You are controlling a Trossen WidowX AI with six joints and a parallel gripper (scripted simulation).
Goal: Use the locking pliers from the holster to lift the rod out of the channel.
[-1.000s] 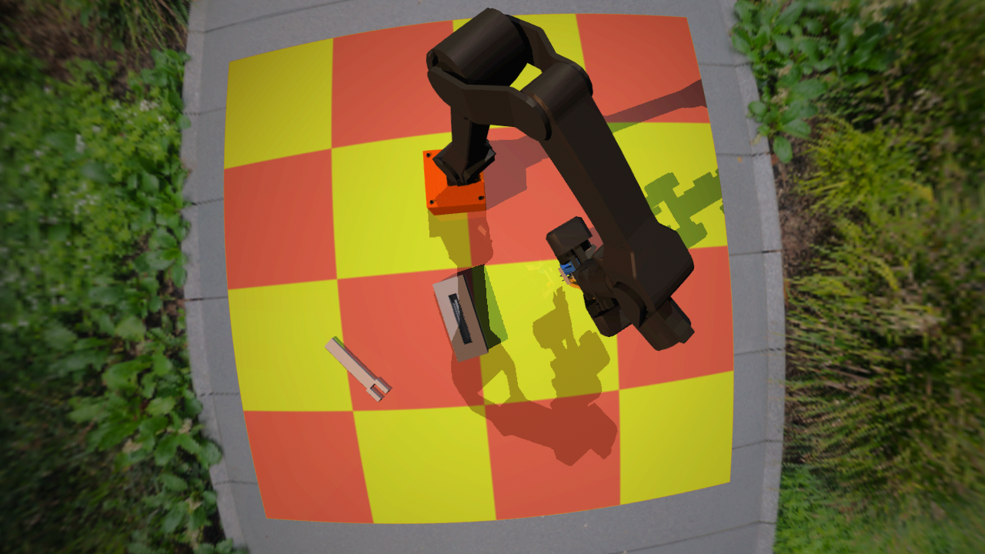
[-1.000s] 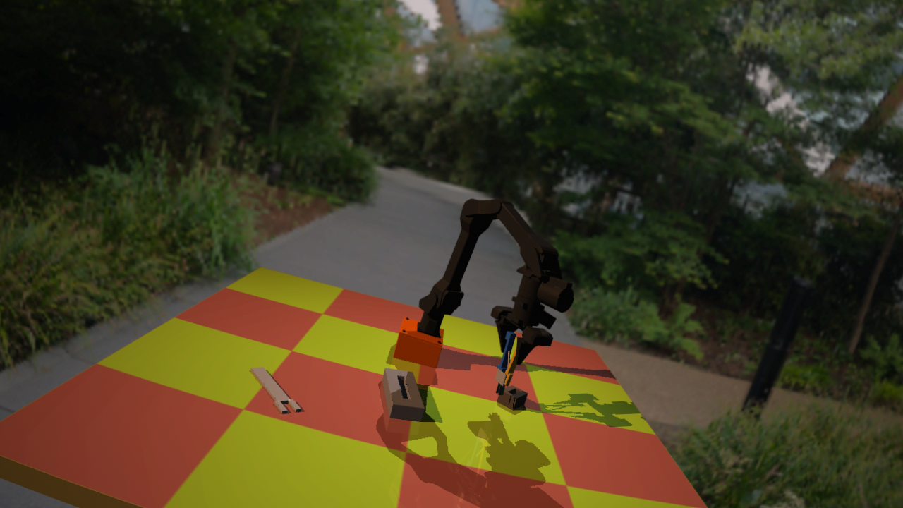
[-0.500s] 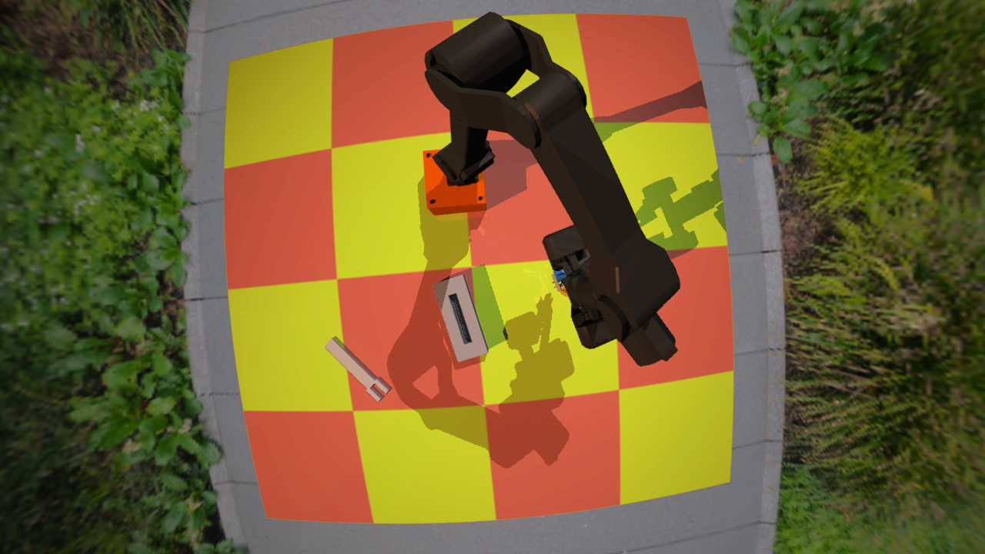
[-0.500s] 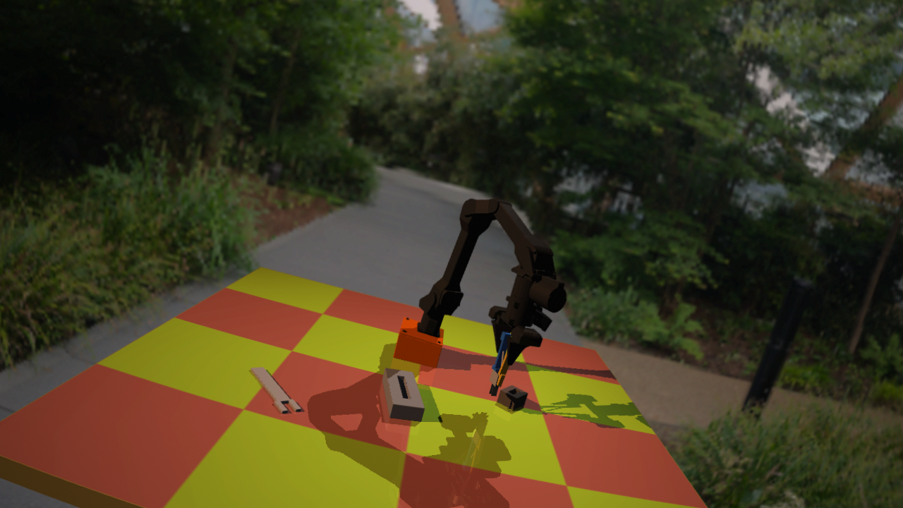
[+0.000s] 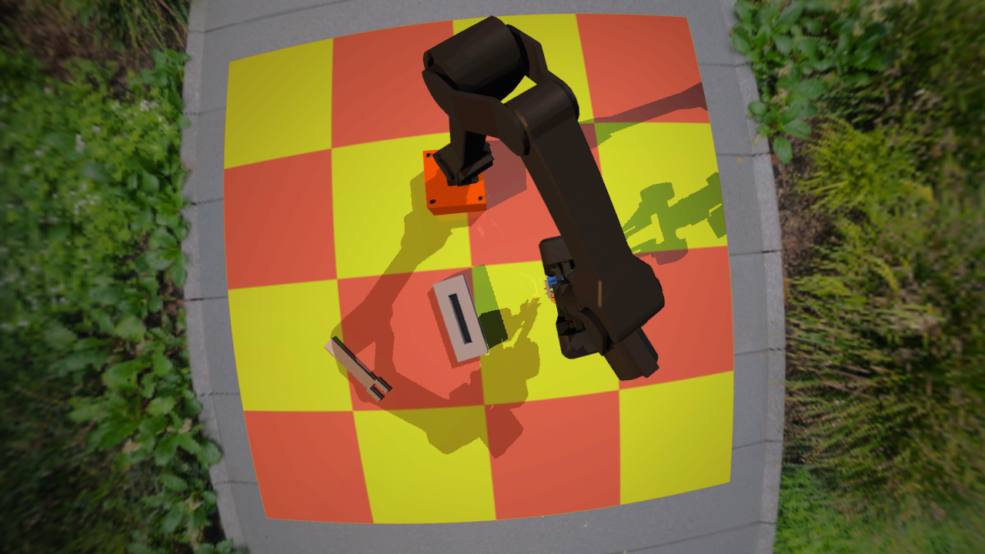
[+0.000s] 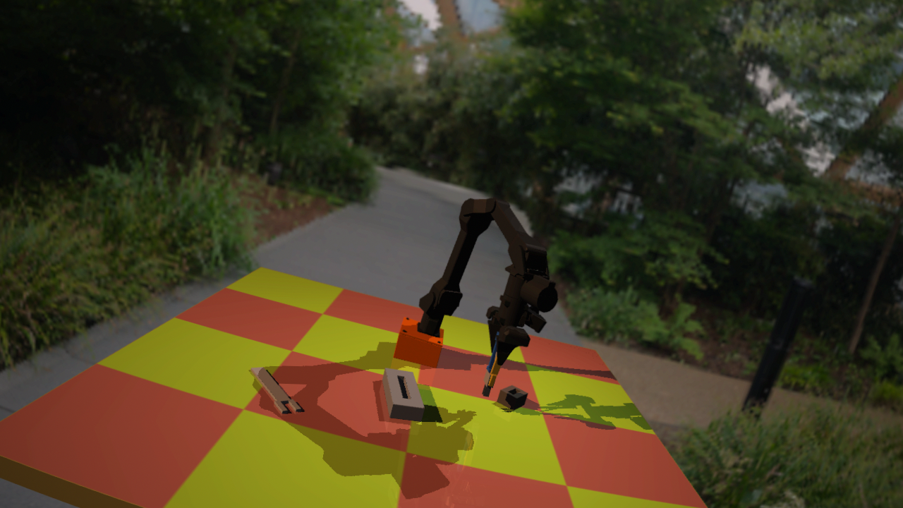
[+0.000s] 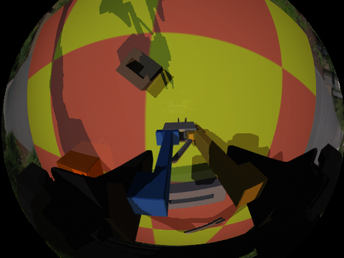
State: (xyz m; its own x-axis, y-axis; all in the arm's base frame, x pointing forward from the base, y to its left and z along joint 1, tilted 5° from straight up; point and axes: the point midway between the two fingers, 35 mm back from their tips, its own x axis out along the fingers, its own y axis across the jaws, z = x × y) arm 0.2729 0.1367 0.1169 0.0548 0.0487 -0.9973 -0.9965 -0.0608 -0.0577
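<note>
The grey channel block is 20 cm to the right of my gripper tip, 12 cm below it and 3 cm ahead of it. Also, from my gripper tip: holster (13 cm below, 9 cm to the left, 7 cm behind); then thin grey rod (20 cm to the right, 13 cm below, 3 cm ahead); then yellow handle (2 cm ahead).
</note>
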